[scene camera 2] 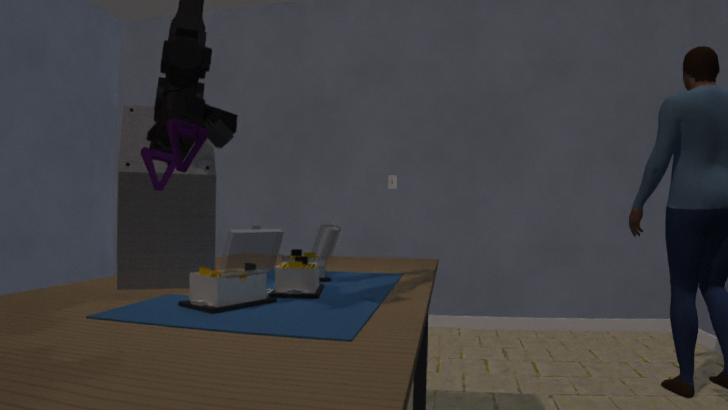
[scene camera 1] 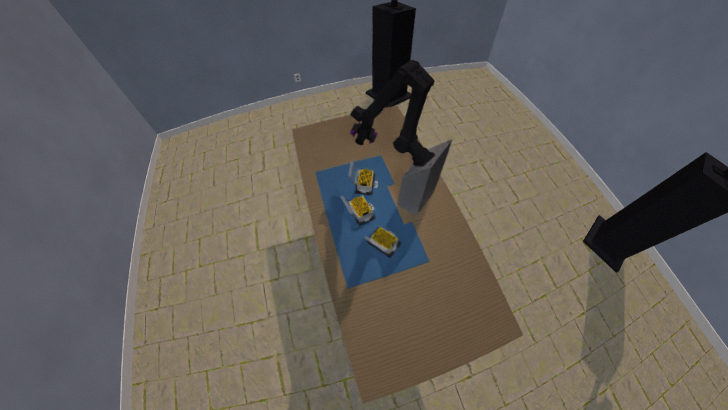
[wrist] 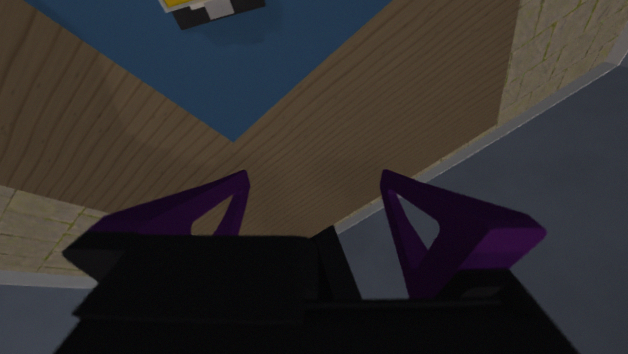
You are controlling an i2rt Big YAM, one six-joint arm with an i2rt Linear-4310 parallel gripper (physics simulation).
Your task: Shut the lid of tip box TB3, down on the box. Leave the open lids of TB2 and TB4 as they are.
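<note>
Three white tip boxes with yellow racks stand on the blue mat: a far box, a middle box and a near box. The far box's lid and the middle box's lid stand open. Another raised clear lid shows behind the near box in scene camera 2. No labels are readable, so I cannot tell which box is TB3. My gripper is open and empty, above the table beyond the mat's far edge.
A grey block carries the arm beside the mat on the wooden table. Black columns stand off the table. A person stands to the right of the table in scene camera 2.
</note>
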